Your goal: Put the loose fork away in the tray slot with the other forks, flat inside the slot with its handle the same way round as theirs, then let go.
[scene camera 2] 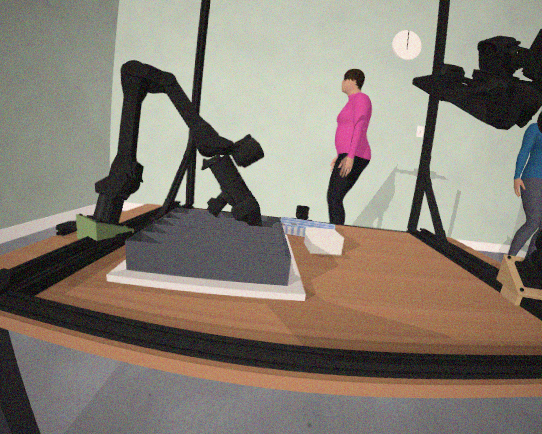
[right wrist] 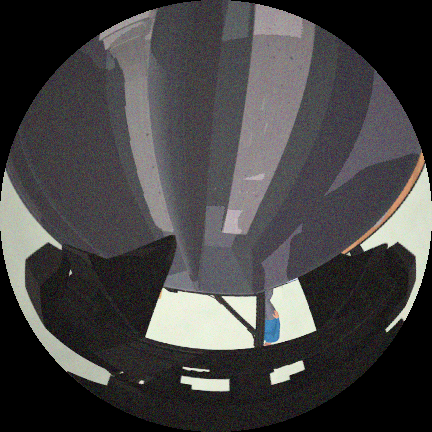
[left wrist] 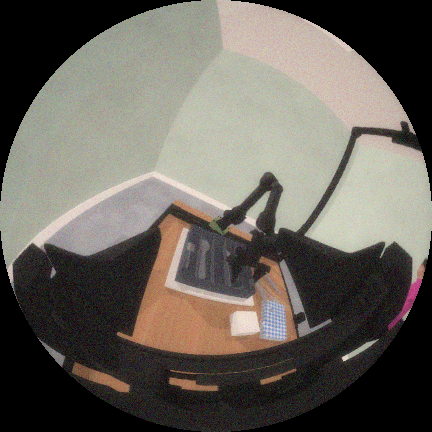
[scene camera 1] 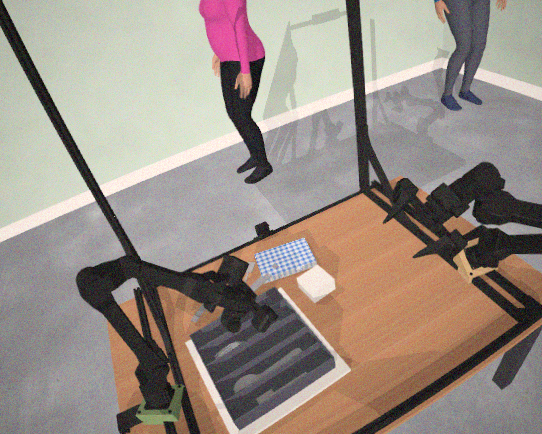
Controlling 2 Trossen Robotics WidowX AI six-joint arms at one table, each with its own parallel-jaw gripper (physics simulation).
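Note:
A dark grey cutlery tray (scene camera 1: 312, 357) (scene camera 2: 205, 254) (left wrist: 184, 278) with long slots stands on a white mat (scene camera 1: 295, 400) (scene camera 2: 205, 286). Grey cutlery (scene camera 1: 248, 381) lies in the slots. In the right wrist view a fork-like piece (right wrist: 135, 120) shows close up in one slot. My right gripper (scene camera 1: 249, 319) (scene camera 2: 232, 211) is open and empty, low over the tray's far end. Loose grey cutlery (scene camera 1: 260, 282) (left wrist: 266, 289) lies on the table just past that end, partly hidden by the arm. I cannot tell its shape. My left gripper (scene camera 1: 409, 232) is open and empty, far off at the table's right edge.
A blue checked cloth (scene camera 1: 286, 258) (scene camera 2: 299, 224) (left wrist: 273, 320) and a white block (scene camera 1: 316, 282) (scene camera 2: 323, 241) (left wrist: 243, 322) lie beyond the tray. Black frame posts (scene camera 1: 357, 108) stand at the table's edges. A person in pink (scene camera 1: 235, 43) (scene camera 2: 353, 125) stands behind the table.

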